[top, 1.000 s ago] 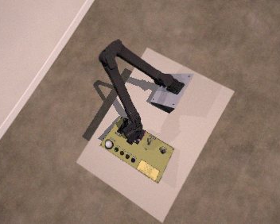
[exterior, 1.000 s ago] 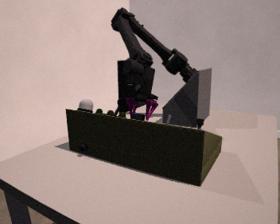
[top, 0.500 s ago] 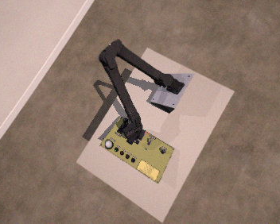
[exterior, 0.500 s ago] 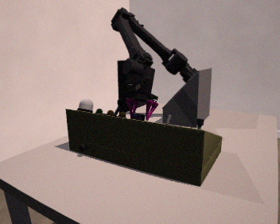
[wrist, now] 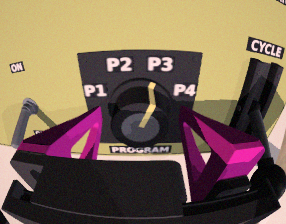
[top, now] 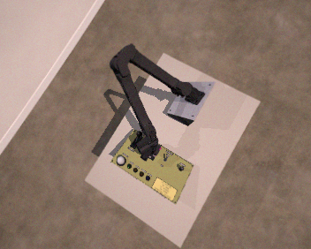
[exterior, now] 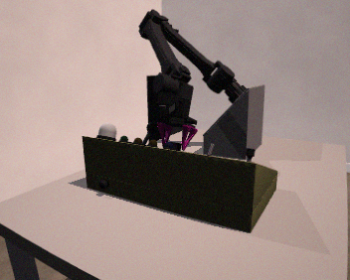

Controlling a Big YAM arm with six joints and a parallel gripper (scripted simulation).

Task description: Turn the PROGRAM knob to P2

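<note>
The black program knob lies 10 mm ahead of my hand. The rest, counted from my hand: toggle 10 mm behind, 120 mm to the left; olive console 30 mm ahead, 60 mm to the left, 20 mm below; black lever 10 mm behind, 120 mm to the right, 10 mm above.
</note>
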